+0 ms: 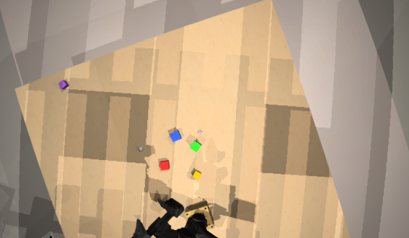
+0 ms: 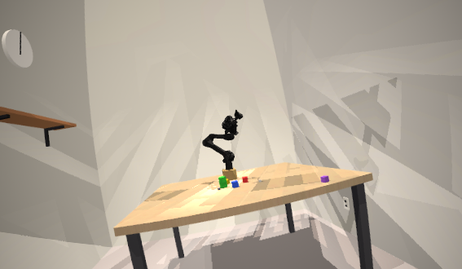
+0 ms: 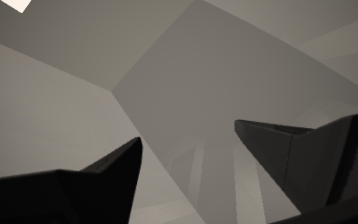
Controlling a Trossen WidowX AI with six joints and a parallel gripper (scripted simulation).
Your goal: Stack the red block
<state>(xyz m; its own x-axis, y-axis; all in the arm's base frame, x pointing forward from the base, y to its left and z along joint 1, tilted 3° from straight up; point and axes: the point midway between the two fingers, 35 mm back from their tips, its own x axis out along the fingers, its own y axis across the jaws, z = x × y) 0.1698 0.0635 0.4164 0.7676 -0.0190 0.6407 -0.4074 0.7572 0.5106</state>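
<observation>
My gripper tip is 49 cm above the red block and 6 cm short of it. Also, from my gripper tip: small white piece 51 cm below, 16 cm ahead, 9 cm to the left; then yellow block 50 cm below, 13 cm to the right, 3 cm behind; then blue block 49 cm below, 17 cm ahead, 8 cm to the right.
</observation>
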